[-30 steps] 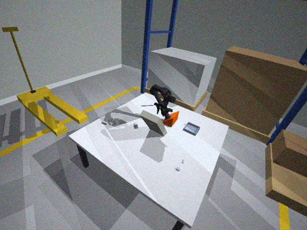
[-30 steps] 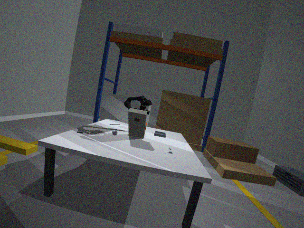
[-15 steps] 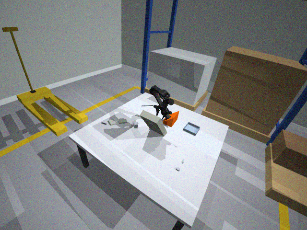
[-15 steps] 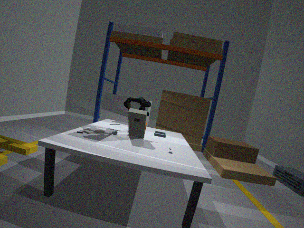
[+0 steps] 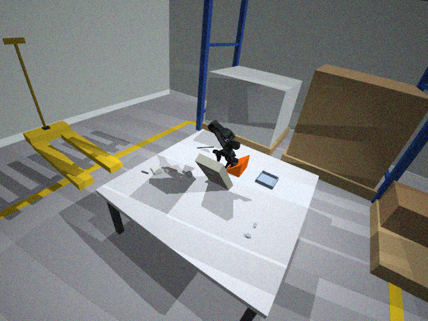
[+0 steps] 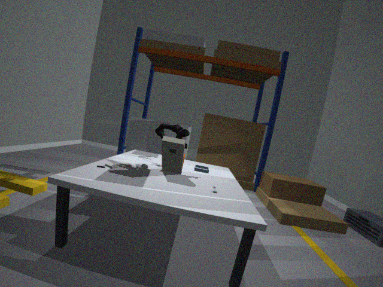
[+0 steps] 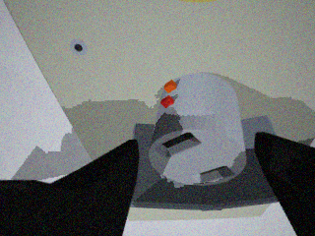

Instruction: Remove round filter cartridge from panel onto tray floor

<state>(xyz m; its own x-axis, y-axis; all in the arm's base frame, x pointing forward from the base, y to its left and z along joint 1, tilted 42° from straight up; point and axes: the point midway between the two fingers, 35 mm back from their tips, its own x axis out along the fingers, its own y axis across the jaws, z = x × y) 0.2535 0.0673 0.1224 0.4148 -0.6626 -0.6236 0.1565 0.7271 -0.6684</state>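
Right now the pale service panel is 50 mm ahead of my gripper tip, 10 mm to the right of it and 20 mm below it. The rest, counted from my gripper tip: round grey filter cartridge (right at my gripper tip); dark tray (270 mm behind, 320 mm to the left, 180 mm below).
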